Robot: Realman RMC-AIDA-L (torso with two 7-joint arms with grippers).
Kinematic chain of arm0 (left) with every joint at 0, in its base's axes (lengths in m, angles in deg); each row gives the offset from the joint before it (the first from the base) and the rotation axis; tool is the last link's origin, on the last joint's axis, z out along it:
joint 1: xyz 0 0 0.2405 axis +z
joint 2: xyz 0 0 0 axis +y
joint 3: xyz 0 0 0.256 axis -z
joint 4: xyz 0 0 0 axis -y
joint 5: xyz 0 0 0.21 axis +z
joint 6: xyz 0 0 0 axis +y
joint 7: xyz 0 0 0.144 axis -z
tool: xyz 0 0 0
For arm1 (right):
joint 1: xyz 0 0 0.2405 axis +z
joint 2: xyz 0 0 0 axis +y
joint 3: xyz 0 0 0.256 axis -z
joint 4: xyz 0 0 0 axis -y
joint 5: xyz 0 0 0.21 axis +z
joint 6: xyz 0 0 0 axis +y
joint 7: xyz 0 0 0.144 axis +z
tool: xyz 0 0 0
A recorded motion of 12 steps. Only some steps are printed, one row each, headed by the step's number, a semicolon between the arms.
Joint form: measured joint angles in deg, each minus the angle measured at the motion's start. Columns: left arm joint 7, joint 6, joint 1, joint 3, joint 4, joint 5, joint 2; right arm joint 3, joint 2, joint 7, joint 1, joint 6, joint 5, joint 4.
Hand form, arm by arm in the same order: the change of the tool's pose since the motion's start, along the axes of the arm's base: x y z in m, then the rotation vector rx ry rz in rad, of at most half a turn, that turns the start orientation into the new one. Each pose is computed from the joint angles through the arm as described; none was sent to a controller.
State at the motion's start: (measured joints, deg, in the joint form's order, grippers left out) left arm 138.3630 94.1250 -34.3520 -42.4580 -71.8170 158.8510 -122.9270; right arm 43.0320 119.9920 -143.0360 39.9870 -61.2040 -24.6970 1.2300
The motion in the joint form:
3: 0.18 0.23 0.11 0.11 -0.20 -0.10 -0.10; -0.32 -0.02 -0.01 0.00 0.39 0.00 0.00
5: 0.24 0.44 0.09 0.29 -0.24 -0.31 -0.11; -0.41 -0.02 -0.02 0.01 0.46 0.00 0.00
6: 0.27 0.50 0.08 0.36 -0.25 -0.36 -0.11; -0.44 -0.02 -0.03 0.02 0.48 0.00 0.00
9: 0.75 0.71 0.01 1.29 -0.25 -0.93 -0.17; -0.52 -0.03 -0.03 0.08 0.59 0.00 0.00
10: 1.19 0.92 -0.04 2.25 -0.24 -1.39 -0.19; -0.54 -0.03 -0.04 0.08 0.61 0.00 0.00
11: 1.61 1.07 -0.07 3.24 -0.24 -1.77 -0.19; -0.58 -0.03 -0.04 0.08 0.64 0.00 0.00
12: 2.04 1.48 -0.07 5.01 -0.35 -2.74 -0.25; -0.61 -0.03 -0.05 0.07 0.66 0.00 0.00
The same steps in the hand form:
3: 0.0001 -0.0009 -0.0001 0.0006 -0.0046 0.0042; 0.0013 0.0001 0.0002 -0.0001 0.0027 -0.0083
5: 0.0006 -0.0012 0.0000 0.0008 -0.0106 0.0055; 0.0015 0.0002 0.0002 0.0002 0.0034 -0.0099
6: 0.0007 -0.0012 0.0001 0.0012 -0.0123 0.0063; 0.0015 0.0003 0.0003 0.0004 0.0035 -0.0103
9: 0.0010 -0.0014 0.0010 0.0130 -0.0331 0.0180; 0.0014 0.0006 0.0003 0.0003 0.0042 -0.0115
10: 0.0008 -0.0016 0.0023 0.0250 -0.0518 0.0306; 0.0015 0.0006 0.0003 0.0003 0.0042 -0.0119
11: 0.0001 -0.0019 0.0039 0.0382 -0.0687 0.0437; 0.0016 0.0006 0.0004 0.0005 0.0046 -0.0127
12: -0.0003 -0.0027 0.0065 0.0594 -0.1027 0.0599; 0.0018 0.0006 0.0004 0.0006 0.0047 -0.0134

